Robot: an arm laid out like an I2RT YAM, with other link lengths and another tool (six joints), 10 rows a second.
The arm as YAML. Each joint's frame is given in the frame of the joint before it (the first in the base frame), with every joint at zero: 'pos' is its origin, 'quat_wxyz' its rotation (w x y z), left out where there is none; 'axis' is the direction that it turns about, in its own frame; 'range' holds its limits. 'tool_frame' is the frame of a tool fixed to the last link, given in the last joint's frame.
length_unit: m
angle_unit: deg
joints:
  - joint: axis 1
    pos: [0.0, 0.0, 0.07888]
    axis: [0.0, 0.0, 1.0]
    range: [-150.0, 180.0]
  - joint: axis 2
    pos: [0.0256, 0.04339, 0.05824]
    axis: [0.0, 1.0, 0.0]
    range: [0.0, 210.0]
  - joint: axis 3
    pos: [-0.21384, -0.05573, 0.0]
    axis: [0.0, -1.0, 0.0]
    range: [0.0, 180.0]
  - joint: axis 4
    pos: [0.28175, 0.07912, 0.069]
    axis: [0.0, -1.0, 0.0]
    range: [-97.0, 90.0]
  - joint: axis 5
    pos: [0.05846, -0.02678, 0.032]
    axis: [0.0, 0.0, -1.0]
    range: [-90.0, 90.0]
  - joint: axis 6
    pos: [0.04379, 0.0, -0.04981]
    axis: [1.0, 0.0, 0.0]
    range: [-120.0, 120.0]
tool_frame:
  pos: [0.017, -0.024, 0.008]
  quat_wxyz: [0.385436, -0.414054, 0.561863, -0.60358]
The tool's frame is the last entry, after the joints.
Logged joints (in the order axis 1, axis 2, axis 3, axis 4, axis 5, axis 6), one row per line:
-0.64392, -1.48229, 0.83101, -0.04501, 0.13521, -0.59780
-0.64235, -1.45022, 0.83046, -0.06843, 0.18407, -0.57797
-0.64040, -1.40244, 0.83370, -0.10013, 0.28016, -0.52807
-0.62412, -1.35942, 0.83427, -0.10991, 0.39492, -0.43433
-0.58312, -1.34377, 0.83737, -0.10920, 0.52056, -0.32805
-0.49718, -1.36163, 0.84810, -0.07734, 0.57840, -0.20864
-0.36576, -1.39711, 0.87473, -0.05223, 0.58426, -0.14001
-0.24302, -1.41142, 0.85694, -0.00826, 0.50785, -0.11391
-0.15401, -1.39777, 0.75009, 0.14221, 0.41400, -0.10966
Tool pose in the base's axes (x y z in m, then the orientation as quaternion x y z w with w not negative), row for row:
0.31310, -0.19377, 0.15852, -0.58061, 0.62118, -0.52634, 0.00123
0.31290, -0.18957, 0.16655, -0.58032, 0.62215, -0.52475, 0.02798
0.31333, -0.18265, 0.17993, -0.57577, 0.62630, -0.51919, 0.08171
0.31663, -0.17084, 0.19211, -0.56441, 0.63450, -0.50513, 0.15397
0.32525, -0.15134, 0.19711, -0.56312, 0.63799, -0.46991, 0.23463
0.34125, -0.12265, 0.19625, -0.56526, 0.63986, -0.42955, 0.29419
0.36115, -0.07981, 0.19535, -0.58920, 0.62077, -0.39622, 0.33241
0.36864, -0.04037, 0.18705, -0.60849, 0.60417, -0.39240, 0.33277
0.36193, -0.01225, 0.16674, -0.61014, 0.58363, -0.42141, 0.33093
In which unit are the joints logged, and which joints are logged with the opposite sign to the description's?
The joints are logged in radians. Opposite sign: axis 2, axis 5.
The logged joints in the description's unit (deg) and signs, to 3 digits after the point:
-36.894, 84.929, 47.613, -2.579, -7.747, -34.251
-36.804, 83.091, 47.582, -3.921, -10.546, -33.115
-36.692, 80.354, 47.767, -5.737, -16.052, -30.256
-35.759, 77.889, 47.800, -6.297, -22.627, -24.885
-33.410, 76.992, 47.978, -6.257, -29.826, -18.796
-28.486, 78.016, 48.593, -4.431, -33.140, -11.954
-20.957, 80.049, 50.118, -2.993, -33.476, -8.022
-13.924, 80.868, 49.099, -0.473, -29.098, -6.527
-8.824, 80.086, 42.977, 8.148, -23.720, -6.283

